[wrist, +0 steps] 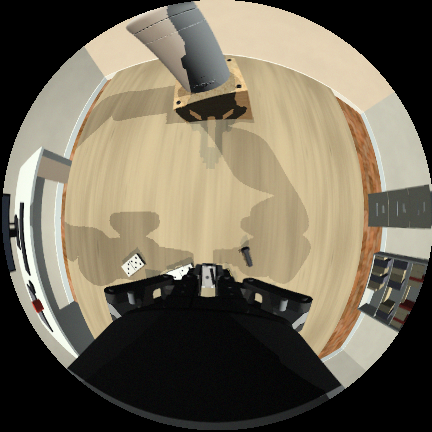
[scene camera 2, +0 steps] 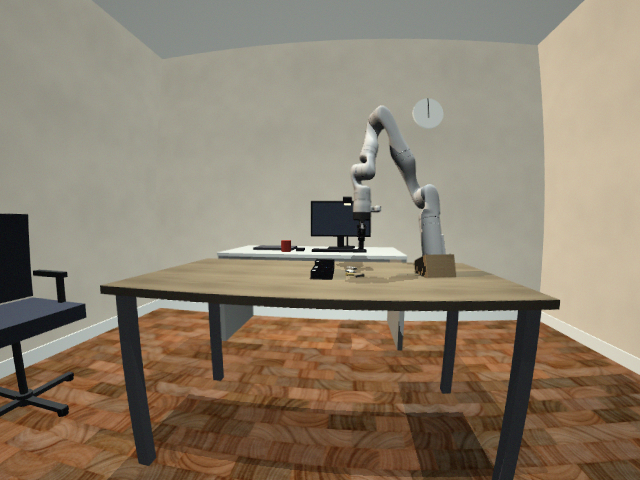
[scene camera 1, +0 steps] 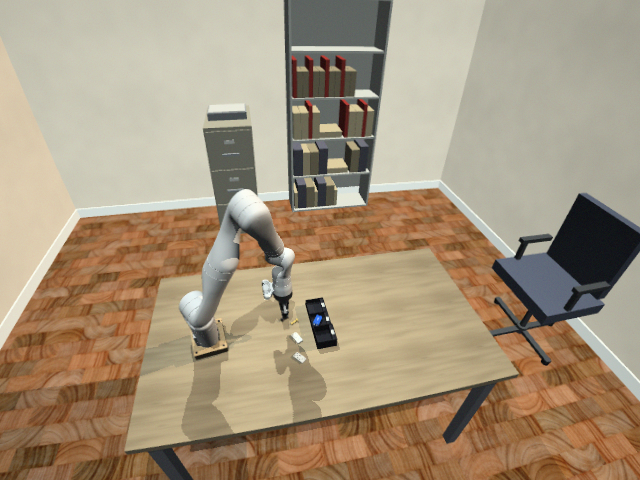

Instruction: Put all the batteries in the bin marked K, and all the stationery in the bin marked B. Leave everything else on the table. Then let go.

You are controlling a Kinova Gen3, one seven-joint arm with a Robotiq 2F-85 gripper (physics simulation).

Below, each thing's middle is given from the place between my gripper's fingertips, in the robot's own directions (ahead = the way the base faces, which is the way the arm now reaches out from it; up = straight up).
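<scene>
Black three-compartment bin tray (scene camera 1: 324,334): 8 cm below my hand, 1 cm to the right of it, 16 cm ahead of it.
</scene>
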